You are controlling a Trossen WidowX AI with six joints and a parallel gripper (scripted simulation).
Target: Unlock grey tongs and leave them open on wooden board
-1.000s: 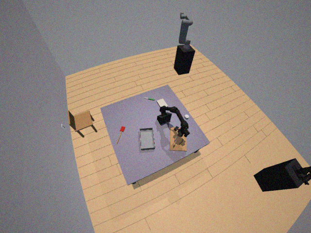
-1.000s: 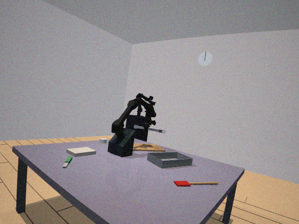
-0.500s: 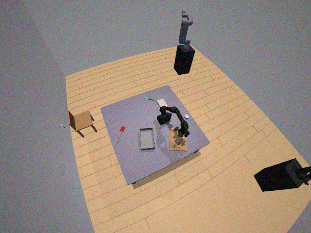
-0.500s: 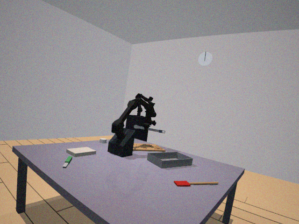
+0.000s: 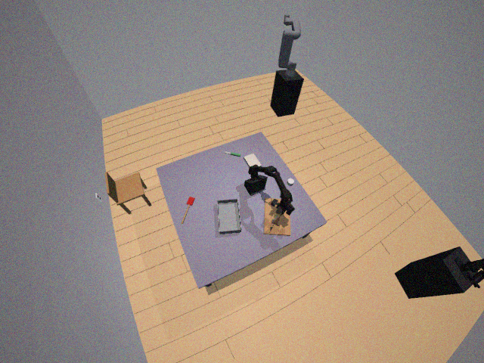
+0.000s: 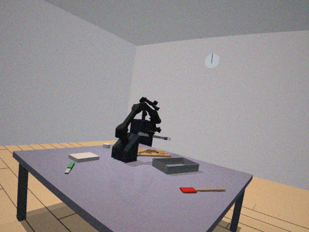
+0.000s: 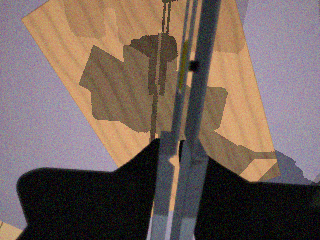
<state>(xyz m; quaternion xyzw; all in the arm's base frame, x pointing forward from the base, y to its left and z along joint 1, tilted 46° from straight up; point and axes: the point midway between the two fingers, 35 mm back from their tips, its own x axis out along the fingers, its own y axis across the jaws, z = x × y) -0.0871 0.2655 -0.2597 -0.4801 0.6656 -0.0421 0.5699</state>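
Right now the wooden board is 12 cm below my gripper tip. Round my gripper tip: red spatula: 76 cm ahead, 35 cm to the right, 12 cm below; then roasting tin: 43 cm ahead, 14 cm to the right, 10 cm below.
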